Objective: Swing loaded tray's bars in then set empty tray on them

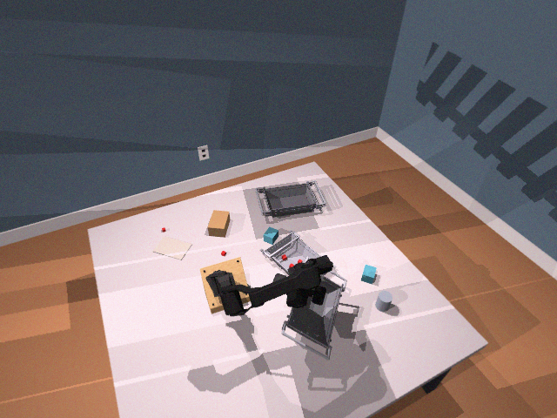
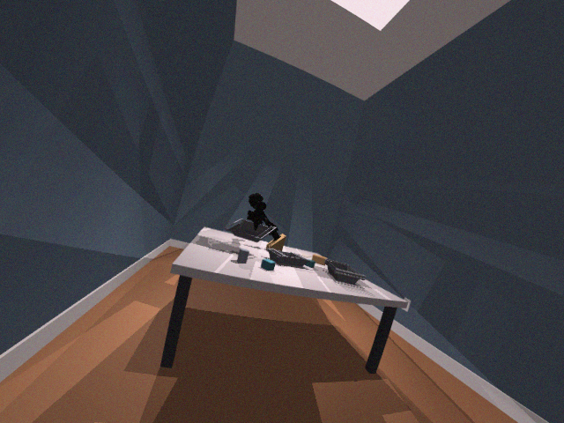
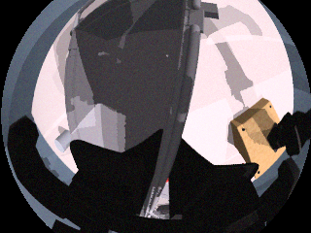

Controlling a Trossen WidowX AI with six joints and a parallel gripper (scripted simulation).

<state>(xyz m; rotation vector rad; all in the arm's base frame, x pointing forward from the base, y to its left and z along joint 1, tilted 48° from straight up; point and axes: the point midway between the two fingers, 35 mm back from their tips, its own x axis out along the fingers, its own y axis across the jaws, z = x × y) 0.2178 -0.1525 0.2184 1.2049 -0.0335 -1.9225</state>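
The plastic tray lies 50 mm ahead of my gripper tip and 60 mm to the right of it. Round my gripper tip: tan block (40 mm behind, 620 mm to the left, 130 mm below); grey cylinder (350 mm ahead, 120 mm to the right, 120 mm below); flat cream card (290 mm behind, 610 mm to the left, 150 mm below).
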